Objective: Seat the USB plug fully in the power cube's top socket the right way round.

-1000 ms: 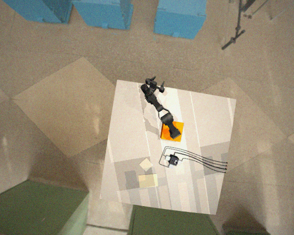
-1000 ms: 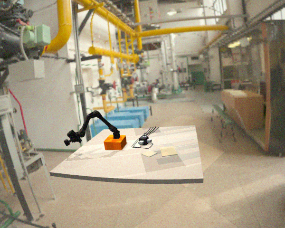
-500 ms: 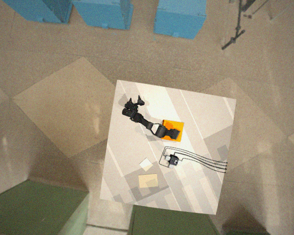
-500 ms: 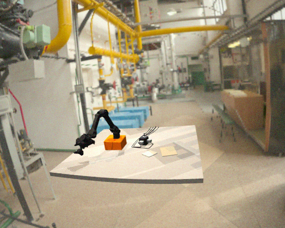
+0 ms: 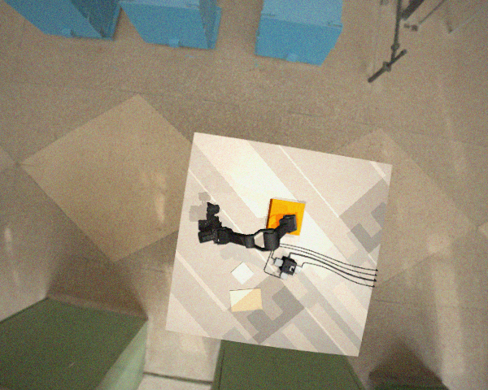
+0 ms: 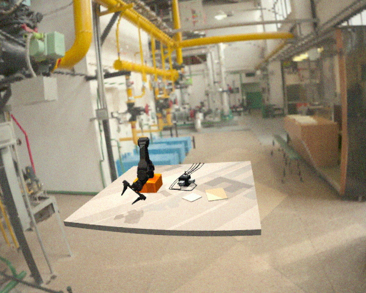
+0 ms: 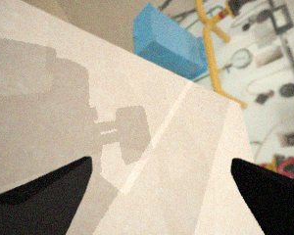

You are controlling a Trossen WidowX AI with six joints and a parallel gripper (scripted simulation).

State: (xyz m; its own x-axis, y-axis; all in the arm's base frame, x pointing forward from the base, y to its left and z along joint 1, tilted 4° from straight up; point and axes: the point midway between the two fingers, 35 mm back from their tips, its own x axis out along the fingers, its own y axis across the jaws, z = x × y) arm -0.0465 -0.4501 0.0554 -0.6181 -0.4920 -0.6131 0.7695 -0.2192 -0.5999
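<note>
Now: gripper tip 360 mm short of the USB plug, 500 mm to the right of it and 10 mm above it. From my gripper tip the other things lie so: cream card: 590 mm ahead, 230 mm to the left, 100 mm below.
</note>
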